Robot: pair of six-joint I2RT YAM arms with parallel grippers.
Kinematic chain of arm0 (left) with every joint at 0, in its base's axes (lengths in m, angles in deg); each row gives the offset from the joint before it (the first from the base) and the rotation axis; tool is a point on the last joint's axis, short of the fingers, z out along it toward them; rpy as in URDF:
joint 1: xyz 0 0 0.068 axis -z
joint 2: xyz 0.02 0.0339 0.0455 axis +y
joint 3: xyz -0.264 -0.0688 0 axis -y
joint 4: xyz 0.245 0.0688 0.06 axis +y
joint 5: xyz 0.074 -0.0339 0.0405 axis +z
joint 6: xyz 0.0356 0 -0.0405 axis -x
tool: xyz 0 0 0 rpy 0 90 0
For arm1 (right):
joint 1: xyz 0 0 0.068 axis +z
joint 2: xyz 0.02 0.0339 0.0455 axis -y
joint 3: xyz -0.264 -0.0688 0 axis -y
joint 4: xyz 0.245 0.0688 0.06 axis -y
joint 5: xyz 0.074 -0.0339 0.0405 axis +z
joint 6: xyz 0.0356 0 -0.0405 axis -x
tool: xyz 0 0 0 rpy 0 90 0
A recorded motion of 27 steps. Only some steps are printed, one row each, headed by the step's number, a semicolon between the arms.
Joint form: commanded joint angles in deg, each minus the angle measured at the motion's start. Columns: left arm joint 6, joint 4, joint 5, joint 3, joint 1, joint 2; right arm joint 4, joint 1, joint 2, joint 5, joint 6, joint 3.
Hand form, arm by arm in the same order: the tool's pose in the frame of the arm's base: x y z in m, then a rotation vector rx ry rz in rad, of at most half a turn. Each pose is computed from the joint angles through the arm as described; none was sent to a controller.
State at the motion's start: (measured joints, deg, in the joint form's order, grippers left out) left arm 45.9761 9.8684 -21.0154 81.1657 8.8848 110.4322; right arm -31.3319 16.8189 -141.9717 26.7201 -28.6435 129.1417
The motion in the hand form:
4: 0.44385 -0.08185 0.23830 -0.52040 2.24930 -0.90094; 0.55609 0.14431 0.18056 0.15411 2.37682 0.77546
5: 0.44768 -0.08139 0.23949 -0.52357 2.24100 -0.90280; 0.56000 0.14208 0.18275 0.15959 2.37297 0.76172
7: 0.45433 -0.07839 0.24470 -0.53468 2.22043 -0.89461; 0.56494 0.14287 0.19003 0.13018 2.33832 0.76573
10: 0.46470 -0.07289 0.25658 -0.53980 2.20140 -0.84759; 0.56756 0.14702 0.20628 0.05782 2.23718 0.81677
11: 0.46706 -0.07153 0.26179 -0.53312 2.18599 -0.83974; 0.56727 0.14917 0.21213 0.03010 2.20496 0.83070
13: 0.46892 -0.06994 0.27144 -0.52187 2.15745 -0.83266; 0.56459 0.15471 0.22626 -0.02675 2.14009 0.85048
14: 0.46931 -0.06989 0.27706 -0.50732 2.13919 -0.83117; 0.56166 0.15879 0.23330 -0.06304 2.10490 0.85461
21: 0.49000 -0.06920 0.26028 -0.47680 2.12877 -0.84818; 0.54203 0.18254 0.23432 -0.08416 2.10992 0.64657
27: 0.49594 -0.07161 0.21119 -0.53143 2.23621 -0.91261; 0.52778 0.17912 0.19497 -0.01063 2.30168 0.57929
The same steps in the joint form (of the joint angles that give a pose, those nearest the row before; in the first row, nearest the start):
4: -0.60 -0.63 0.66 3.97 -0.01 1.50; 3.53 -3.49 -5.49 -6.72 -1.05 3.92
5: -0.41 -0.65 0.69 5.03 -0.14 2.16; 2.00 -3.76 -6.75 -7.22 -0.84 6.80
7: -0.17 -0.23 1.23 7.22 -0.59 3.06; 1.75 -3.81 -8.03 -6.94 0.01 10.25
10: -1.26 2.60 2.98 11.96 -1.31 4.53; 7.03 -3.60 -6.91 -4.80 0.77 9.76
11: -1.61 2.79 3.32 13.10 -1.49 4.69; 8.78 -3.42 -6.29 -4.14 1.16 9.24
13: -1.96 2.79 3.79 14.47 -1.68 4.50; 12.16 -2.89 -4.54 -3.18 2.08 7.79
14: -2.33 2.45 3.92 15.00 -1.68 4.25; 14.34 -2.45 -3.22 -2.87 2.90 6.21
21: -3.20 -0.22 2.43 18.23 -2.16 9.26; 16.09 0.99 1.45 -13.74 7.59 -1.45
27: -1.10 -1.10 -1.17 16.07 -2.21 13.84; 11.08 1.26 2.37 -16.28 6.08 -8.13

